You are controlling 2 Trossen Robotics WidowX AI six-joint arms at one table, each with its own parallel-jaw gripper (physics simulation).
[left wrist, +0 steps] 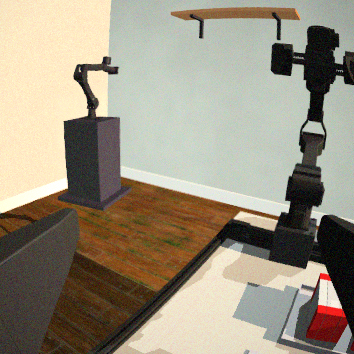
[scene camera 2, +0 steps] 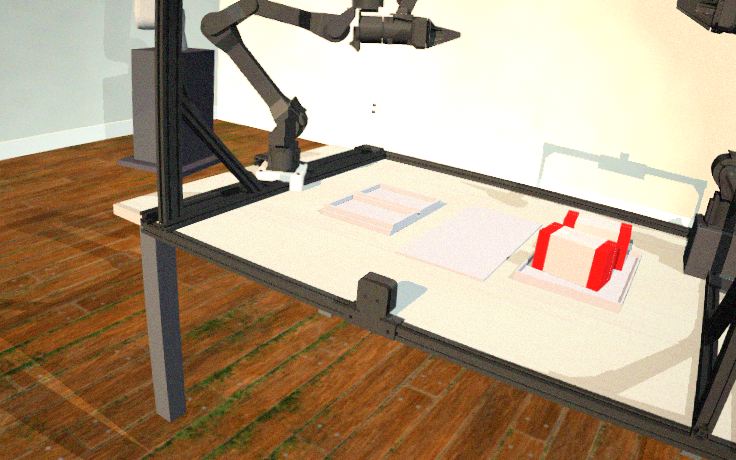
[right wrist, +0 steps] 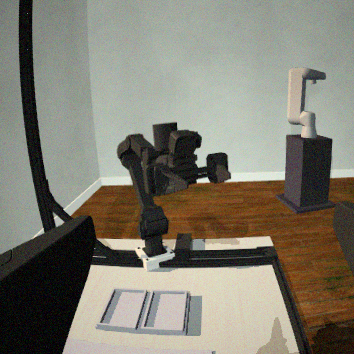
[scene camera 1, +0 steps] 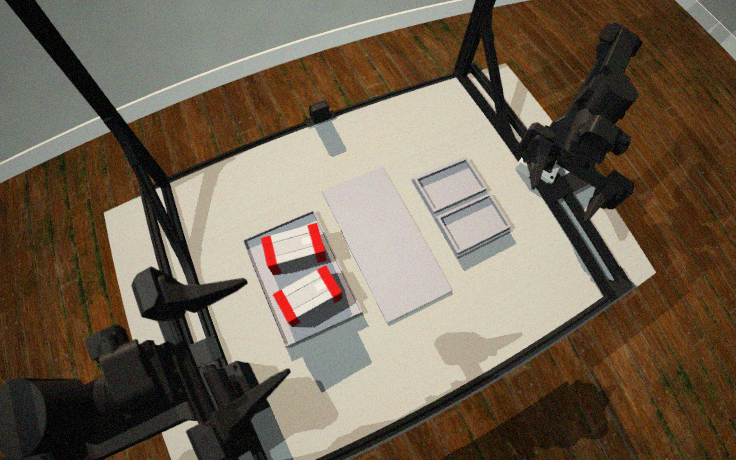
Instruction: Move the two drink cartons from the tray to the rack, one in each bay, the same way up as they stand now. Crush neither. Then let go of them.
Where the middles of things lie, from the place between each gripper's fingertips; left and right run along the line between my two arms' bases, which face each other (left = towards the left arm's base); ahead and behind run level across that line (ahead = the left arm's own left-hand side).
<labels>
I see my left gripper 36 cm above the pale mat point(scene camera 1: 399, 268), 20 cm past it and 13 cm to the left of it. From my left hand the other things lie so: grey tray point(scene camera 1: 348, 307) 35 cm below, 33 cm to the right, 24 cm behind.
Now: the grey tray 16 cm behind my right hand, 8 cm to the left of it and 47 cm below it. Also, from my right hand: pale mat: 11 cm behind, 28 cm to the left, 47 cm below.
</labels>
